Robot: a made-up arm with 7 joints. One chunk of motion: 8 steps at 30 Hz.
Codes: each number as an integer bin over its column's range. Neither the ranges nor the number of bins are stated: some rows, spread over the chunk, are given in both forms.
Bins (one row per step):
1: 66 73 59 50 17 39
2: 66 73 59 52 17 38
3: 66 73 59 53 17 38
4: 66 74 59 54 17 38
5: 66 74 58 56 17 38
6: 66 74 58 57 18 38
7: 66 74 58 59 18 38
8: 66 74 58 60 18 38
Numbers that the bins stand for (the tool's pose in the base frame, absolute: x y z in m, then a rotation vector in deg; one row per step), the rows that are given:
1: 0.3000 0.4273 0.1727 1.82 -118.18 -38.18
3: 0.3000 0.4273 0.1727 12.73 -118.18 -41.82
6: 0.3000 0.4455 0.1545 27.27 -114.55 -41.82
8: 0.3000 0.4455 0.1545 38.18 -114.55 -41.82
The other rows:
2: 0.3000 0.4273 0.1727 9.09 -118.18 -41.82
4: 0.3000 0.4455 0.1727 16.36 -118.18 -41.82
5: 0.3000 0.4455 0.1545 23.64 -118.18 -41.82
7: 0.3000 0.4455 0.1545 34.55 -114.55 -41.82

